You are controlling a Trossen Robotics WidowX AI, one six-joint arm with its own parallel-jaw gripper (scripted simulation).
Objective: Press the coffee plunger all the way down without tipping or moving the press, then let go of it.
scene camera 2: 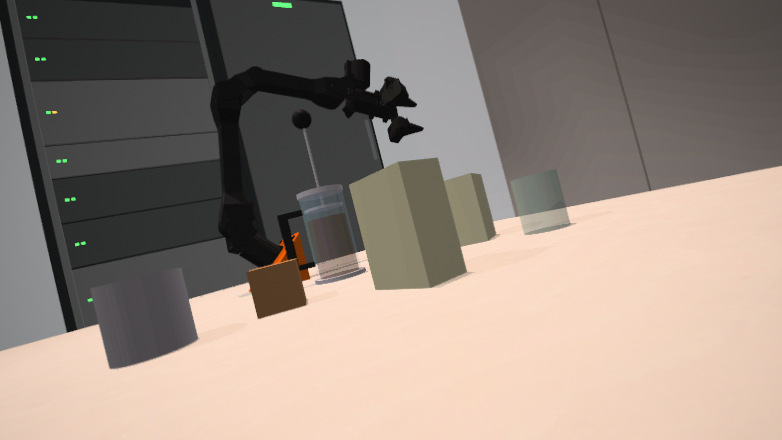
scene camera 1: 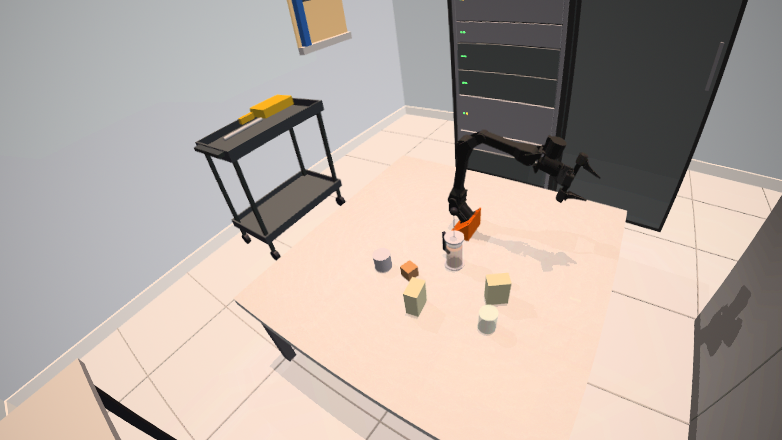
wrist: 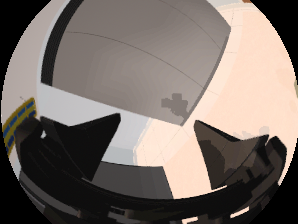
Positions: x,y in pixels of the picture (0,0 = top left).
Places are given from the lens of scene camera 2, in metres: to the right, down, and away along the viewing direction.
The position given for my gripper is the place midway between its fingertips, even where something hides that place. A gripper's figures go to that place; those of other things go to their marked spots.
my gripper [scene camera 2: 419,117]: 0.08, -0.29, 1.01
coffee press [scene camera 2: 324,212]: -0.10, -0.01, 0.55
